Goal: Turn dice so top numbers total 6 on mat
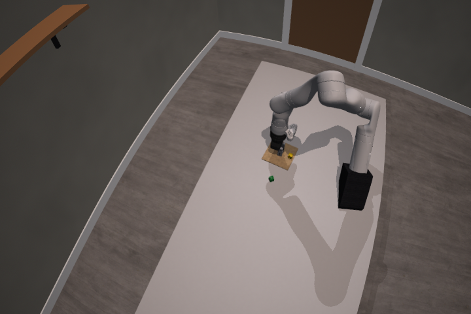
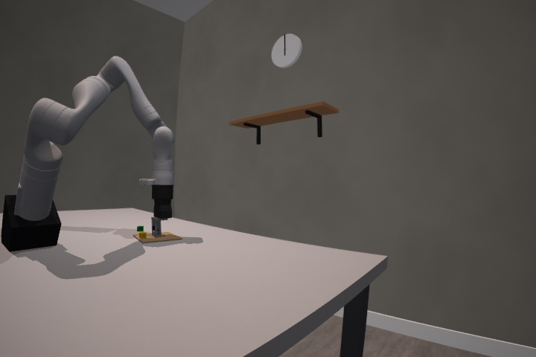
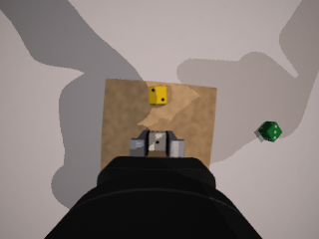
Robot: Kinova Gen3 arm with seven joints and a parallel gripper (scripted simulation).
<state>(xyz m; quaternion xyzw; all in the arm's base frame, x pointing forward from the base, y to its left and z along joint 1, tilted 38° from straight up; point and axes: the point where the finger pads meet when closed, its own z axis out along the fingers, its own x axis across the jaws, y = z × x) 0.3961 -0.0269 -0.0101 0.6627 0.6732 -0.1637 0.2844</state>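
Right now my hand is 1 cm above the white die. Also, from my hand: green die 15 cm to the left, 1 cm below, 1 cm behind; then yellow die 5 cm behind, 1 cm below; then tan mat 2 cm below.
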